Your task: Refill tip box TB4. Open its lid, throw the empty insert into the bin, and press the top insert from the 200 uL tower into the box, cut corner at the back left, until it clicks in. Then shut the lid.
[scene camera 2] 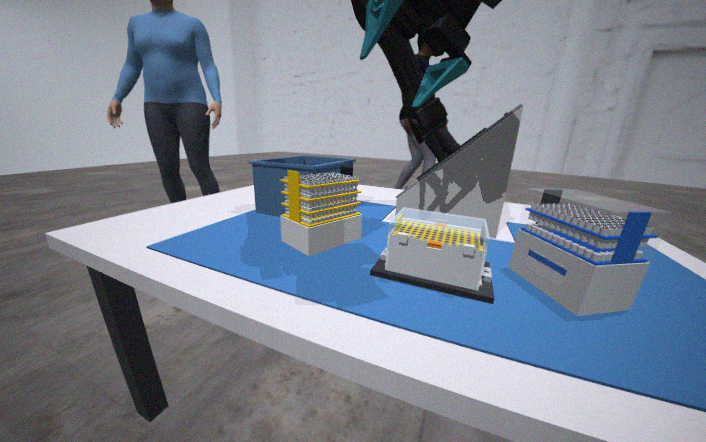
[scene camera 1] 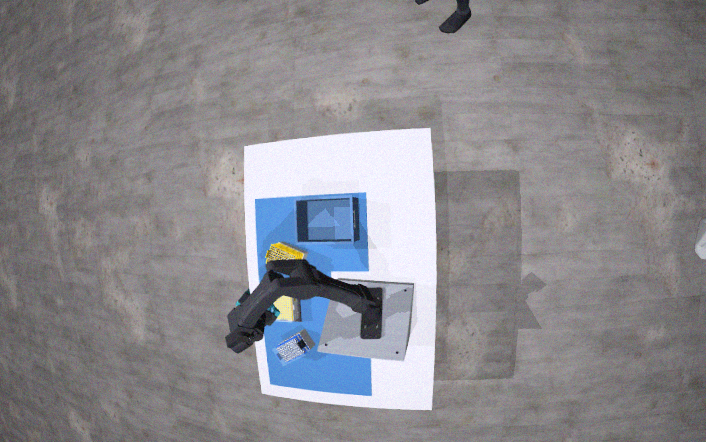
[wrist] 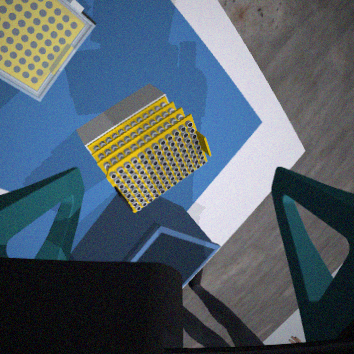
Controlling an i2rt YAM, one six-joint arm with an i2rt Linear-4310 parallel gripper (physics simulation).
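The tip box is white, with its clear lid shut over a yellow insert whose holes look empty. The yellow tower stands beside it, with several yellow inserts full of tips stacked on a white base; no volume label is legible. The blue bin stands beyond the tower. My gripper is wide open and empty, high above the table. In the wrist view the yellow tower lies between and below the teal fingers.
A tower with blue inserts stands on the other side of the tip box, with a clear panel above it. The tip box sits on a black base. The arm's tilted grey mounting plate rises behind. People stand past the table.
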